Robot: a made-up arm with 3 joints. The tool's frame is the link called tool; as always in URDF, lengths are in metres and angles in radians. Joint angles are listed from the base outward.
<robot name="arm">
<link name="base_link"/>
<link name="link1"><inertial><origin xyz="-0.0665 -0.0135 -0.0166"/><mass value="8"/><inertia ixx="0.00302" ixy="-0.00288" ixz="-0.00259" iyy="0.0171" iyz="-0.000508" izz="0.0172"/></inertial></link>
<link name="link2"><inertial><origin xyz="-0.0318 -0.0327 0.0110"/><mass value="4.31"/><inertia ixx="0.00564" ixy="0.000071" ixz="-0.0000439" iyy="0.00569" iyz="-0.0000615" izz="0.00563"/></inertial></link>
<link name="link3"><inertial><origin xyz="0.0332 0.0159 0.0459"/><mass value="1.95"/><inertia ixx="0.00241" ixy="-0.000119" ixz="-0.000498" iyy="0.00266" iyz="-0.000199" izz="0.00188"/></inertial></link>
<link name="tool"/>
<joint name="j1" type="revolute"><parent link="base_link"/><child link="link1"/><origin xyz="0.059 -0.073 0.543" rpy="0 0 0"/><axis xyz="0.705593 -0.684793 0.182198"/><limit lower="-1.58" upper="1.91"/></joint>
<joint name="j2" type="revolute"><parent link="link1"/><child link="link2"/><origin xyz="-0.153 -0.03 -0.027" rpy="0 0 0"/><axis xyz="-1 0 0"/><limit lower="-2.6" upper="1.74"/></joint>
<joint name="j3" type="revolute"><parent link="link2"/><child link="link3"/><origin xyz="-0.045 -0.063 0.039" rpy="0 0 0"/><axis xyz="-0.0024 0.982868 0.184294"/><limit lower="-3.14" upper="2.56"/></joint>
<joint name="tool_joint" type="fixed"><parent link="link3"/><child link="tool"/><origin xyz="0.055 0.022 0.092" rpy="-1.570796 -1.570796 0"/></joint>
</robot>
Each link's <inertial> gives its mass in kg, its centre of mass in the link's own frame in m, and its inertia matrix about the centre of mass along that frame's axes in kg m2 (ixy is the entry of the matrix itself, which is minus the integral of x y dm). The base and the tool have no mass. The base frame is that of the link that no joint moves.
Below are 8 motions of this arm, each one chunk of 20 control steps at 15 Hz.
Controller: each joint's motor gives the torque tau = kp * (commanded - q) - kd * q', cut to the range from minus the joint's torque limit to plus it. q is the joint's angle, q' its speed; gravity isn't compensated. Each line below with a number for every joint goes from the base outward.
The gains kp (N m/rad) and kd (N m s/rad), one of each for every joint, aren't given. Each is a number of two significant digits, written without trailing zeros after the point. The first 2 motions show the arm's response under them.
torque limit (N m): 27 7.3 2.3
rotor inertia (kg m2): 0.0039 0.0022 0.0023
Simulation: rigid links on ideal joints. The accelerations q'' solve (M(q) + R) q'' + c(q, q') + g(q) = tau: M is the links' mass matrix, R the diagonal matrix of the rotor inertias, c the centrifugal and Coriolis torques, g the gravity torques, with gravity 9.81 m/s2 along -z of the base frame. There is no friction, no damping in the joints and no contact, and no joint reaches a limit. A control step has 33 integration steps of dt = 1/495 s. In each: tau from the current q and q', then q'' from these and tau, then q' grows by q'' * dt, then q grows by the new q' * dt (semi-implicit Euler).
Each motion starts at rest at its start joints. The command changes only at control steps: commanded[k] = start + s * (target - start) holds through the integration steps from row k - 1 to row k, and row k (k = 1, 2, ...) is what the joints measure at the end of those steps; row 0 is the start. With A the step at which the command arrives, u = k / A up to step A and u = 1 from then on. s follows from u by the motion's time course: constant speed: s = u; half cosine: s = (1 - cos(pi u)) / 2; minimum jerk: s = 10 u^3 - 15 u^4 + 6 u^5; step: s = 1 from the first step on.
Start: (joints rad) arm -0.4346 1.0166 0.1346
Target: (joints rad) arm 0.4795 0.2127 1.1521
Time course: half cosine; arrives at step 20
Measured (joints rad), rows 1 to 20:
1: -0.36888 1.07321 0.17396
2: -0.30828 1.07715 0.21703
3: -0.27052 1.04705 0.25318
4: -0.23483 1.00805 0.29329
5: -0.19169 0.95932 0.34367
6: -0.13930 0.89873 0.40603
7: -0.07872 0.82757 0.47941
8: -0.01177 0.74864 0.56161
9: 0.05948 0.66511 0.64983
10: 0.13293 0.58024 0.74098
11: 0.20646 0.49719 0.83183
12: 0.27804 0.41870 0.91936
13: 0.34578 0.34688 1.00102
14: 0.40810 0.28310 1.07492
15: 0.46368 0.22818 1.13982
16: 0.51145 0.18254 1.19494
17: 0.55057 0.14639 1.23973
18: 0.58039 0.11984 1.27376
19: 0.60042 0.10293 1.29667
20: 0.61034 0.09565 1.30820
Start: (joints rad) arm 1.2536 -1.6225 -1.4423
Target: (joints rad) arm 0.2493 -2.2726 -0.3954
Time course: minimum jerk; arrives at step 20
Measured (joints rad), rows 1 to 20:
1: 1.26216 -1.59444 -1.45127
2: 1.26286 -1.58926 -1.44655
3: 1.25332 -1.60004 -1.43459
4: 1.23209 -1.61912 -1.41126
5: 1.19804 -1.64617 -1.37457
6: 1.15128 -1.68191 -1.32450
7: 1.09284 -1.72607 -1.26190
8: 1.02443 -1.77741 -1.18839
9: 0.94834 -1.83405 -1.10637
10: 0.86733 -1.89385 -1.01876
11: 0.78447 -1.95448 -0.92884
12: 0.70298 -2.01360 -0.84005
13: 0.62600 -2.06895 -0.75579
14: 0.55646 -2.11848 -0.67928
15: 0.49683 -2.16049 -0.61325
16: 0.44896 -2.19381 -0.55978
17: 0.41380 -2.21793 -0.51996
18: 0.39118 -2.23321 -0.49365
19: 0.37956 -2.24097 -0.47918
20: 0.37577 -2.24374 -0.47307
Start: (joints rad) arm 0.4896 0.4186 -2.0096
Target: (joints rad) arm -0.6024 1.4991 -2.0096
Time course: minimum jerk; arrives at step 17
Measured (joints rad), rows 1 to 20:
1: 0.54996 0.38026 -2.05019
2: 0.61367 0.31210 -2.14992
3: 0.62662 0.30554 -2.20481
4: 0.59016 0.35463 -2.20904
5: 0.52329 0.43500 -2.19523
6: 0.43934 0.53406 -2.18556
7: 0.34246 0.64918 -2.18207
8: 0.23370 0.77982 -2.17732
9: 0.11579 0.92266 -2.16451
10: -0.00579 1.07073 -2.14104
11: -0.12389 1.21461 -2.10831
12: -0.23120 1.34429 -2.07064
13: -0.32156 1.45136 -2.03363
14: -0.39096 1.53086 -2.00218
15: -0.43804 1.58220 -1.97900
16: -0.46442 1.60905 -1.96453
17: -0.47508 1.61894 -1.95784
18: -0.47770 1.62155 -1.95681
19: -0.47783 1.62213 -1.95772
20: -0.47762 1.62221 -1.95849

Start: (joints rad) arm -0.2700 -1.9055 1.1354
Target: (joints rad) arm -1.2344 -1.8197 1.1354
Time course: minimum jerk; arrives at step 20
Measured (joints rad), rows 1 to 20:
1: -0.19582 -1.92150 1.11020
2: -0.13590 -1.93990 1.06942
3: -0.13001 -1.93931 1.05310
4: -0.15304 -1.93456 1.05257
5: -0.19084 -1.93176 1.05664
6: -0.24085 -1.93008 1.06139
7: -0.30314 -1.92839 1.06673
8: -0.37687 -1.92648 1.07334
9: -0.45999 -1.92449 1.08155
10: -0.54972 -1.92253 1.09129
11: -0.64282 -1.92067 1.10228
12: -0.73578 -1.91894 1.11410
13: -0.82499 -1.91739 1.12620
14: -0.90694 -1.91606 1.13800
15: -0.97850 -1.91503 1.14890
16: -1.03721 -1.91437 1.15835
17: -1.08157 -1.91414 1.16595
18: -1.11139 -1.91435 1.17145
19: -1.12806 -1.91495 1.17482
20: -1.13485 -1.91579 1.17625

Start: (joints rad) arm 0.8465 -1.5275 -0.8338
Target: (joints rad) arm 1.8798 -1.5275 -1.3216
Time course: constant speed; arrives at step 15
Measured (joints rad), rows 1 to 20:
1: 0.91154 -1.50073 -0.90656
2: 0.99965 -1.52672 -0.95659
3: 1.07740 -1.54379 -0.98827
4: 1.13958 -1.53626 -1.01855
5: 1.19430 -1.51960 -1.05119
6: 1.24944 -1.50644 -1.08417
7: 1.30732 -1.49878 -1.11600
8: 1.36671 -1.49348 -1.14680
9: 1.42607 -1.48789 -1.17715
10: 1.48485 -1.48141 -1.20739
11: 1.54329 -1.47461 -1.23755
12: 1.60176 -1.46809 -1.26755
13: 1.66040 -1.46202 -1.29738
14: 1.71923 -1.45634 -1.32706
15: 1.77821 -1.45097 -1.35664
16: 1.80858 -1.46471 -1.36455
17: 1.81310 -1.46158 -1.36842
18: 1.80744 -1.44922 -1.37109
19: 1.80256 -1.44124 -1.37229
20: 1.80140 -1.44015 -1.37249

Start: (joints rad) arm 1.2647 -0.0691 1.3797
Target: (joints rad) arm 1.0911 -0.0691 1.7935
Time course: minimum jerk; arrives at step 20
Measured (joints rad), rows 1 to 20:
1: 1.28009 -0.09964 1.41699
2: 1.29759 -0.12401 1.45669
3: 1.30027 -0.12736 1.47543
4: 1.29417 -0.12301 1.48603
5: 1.28604 -0.12017 1.50066
6: 1.27747 -0.11988 1.52327
7: 1.26765 -0.12040 1.55306
8: 1.25606 -0.12070 1.58824
9: 1.24298 -0.12073 1.62730
10: 1.22901 -0.12070 1.66879
11: 1.21480 -0.12074 1.71111
12: 1.20094 -0.12087 1.75256
13: 1.18793 -0.12104 1.79149
14: 1.17628 -0.12125 1.82644
15: 1.16637 -0.12149 1.85624
16: 1.15850 -0.12175 1.88014
17: 1.15280 -0.12202 1.89779
18: 1.14919 -0.12230 1.90938
19: 1.14740 -0.12259 1.91571
20: 1.14688 -0.12289 1.91826

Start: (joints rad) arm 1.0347 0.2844 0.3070
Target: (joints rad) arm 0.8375 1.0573 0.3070
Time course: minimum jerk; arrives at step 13
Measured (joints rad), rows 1 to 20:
1: 1.07069 0.23145 0.29991
2: 1.10793 0.17679 0.31140
3: 1.11516 0.19202 0.32062
4: 1.09998 0.26037 0.32020
5: 1.07654 0.35466 0.31915
6: 1.05173 0.46145 0.32357
7: 1.02663 0.57510 0.33222
8: 1.00168 0.68922 0.34176
9: 0.97861 0.79441 0.35013
10: 0.95971 0.88083 0.35675
11: 0.94657 0.94142 0.36165
12: 0.93948 0.97444 0.36515
13: 0.93726 0.98530 0.36784
14: 0.93745 0.98580 0.37027
15: 0.93798 0.98456 0.37200
16: 0.93820 0.98403 0.37277
17: 0.93820 0.98402 0.37296
18: 0.93816 0.98411 0.37294
19: 0.93814 0.98415 0.37291
20: 0.93814 0.98415 0.37290

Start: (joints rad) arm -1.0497 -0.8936 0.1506
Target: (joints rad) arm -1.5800 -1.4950 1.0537
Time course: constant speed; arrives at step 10
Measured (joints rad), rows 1 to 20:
1: -1.03638 -0.97812 0.27587
2: -1.02912 -1.11060 0.42266
3: -1.05568 -1.19894 0.53549
4: -1.11068 -1.24982 0.62395
5: -1.17654 -1.29339 0.70492
6: -1.24205 -1.34357 0.78753
7: -1.30475 -1.39995 0.87193
8: -1.36603 -1.45858 0.95610
9: -1.42734 -1.51731 1.03918
10: -1.48914 -1.57585 1.12136
11: -1.52417 -1.58875 1.16059
12: -1.53602 -1.59089 1.16530
13: -1.53795 -1.59308 1.16374
14: -1.53739 -1.59470 1.16280
15: -1.53683 -1.59538 1.16248
16: -1.53663 -1.59551 1.16238
17: -1.53661 -1.59548 1.16234
18: -1.53663 -1.59545 1.16234
19: -1.53665 -1.59543 1.16234
20: -1.53665 -1.59543 1.16235

